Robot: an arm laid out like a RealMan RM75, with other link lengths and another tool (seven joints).
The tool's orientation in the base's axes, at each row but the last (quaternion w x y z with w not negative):
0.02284, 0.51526, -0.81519, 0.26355
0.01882, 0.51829, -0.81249, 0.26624
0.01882, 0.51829, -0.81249, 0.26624
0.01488, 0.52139, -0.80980, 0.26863
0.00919, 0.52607, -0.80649, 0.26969
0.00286, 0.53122, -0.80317, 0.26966
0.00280, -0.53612, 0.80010, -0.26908
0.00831, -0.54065, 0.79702, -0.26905
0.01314, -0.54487, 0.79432, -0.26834
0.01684, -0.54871, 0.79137, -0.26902
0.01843, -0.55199, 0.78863, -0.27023
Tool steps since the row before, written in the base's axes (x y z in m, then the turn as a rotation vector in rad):
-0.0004, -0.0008, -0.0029, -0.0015, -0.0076, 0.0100
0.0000, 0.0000, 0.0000, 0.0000, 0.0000, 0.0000
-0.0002, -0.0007, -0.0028, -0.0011, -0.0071, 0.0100
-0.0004, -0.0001, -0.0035, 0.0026, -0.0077, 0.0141
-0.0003, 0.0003, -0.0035, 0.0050, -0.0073, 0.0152
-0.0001, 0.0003, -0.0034, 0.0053, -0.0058, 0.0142
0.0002, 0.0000, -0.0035, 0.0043, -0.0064, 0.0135
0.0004, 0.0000, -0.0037, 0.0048, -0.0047, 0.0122
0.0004, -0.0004, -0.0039, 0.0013, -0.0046, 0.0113
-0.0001, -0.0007, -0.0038, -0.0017, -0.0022, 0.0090
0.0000, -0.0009, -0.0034, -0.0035, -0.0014, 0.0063
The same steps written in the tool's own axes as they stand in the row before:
0.0000, 0.0013, 0.0028, 0.0101, -0.0053, -0.0055
0.0000, 0.0000, 0.0000, 0.0000, 0.0000, 0.0000
-0.0002, 0.0011, 0.0027, 0.0095, -0.0055, -0.0056
-0.0008, 0.0018, 0.0029, 0.0095, -0.0105, -0.0079
-0.0012, 0.0018, 0.0028, 0.0085, -0.0129, -0.0084
-0.0012, 0.0016, 0.0027, 0.0068, -0.0123, -0.0081
-0.0011, 0.0013, 0.0031, 0.0075, -0.0113, -0.0075
-0.0012, 0.0013, 0.0033, 0.0055, -0.0107, -0.0070
-0.0009, 0.0013, 0.0036, 0.0066, -0.0073, -0.0074
-0.0004, 0.0016, 0.0035, 0.0050, -0.0031, -0.0073
-0.0001, 0.0013, 0.0033, 0.0043, -0.0001, -0.0060

